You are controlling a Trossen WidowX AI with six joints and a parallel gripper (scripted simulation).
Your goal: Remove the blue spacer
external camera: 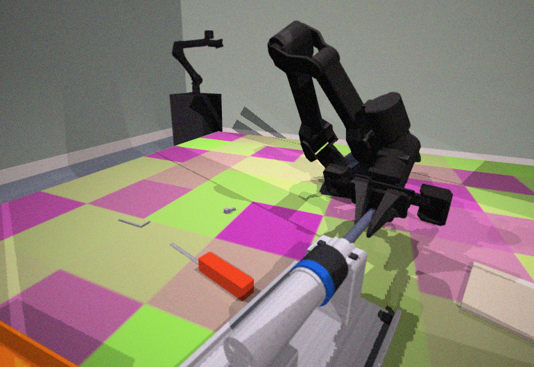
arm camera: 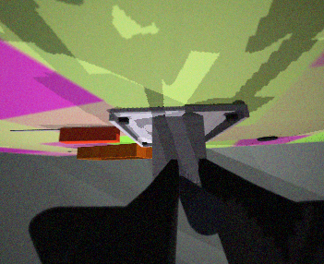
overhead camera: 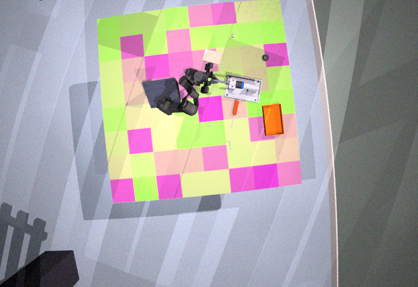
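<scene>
My gripper tip is now 50 mm short of the grey-blue shaft, 10 mm to the left of it and 20 mm below it. From my gripper tip the other things lie so: small bolt: 90 mm behind, 260 mm to the right, 60 mm below; beige card: 10 mm behind, 190 mm to the left, 60 mm below; blue spacer: 140 mm ahead, 40 mm to the right, 20 mm above.
</scene>
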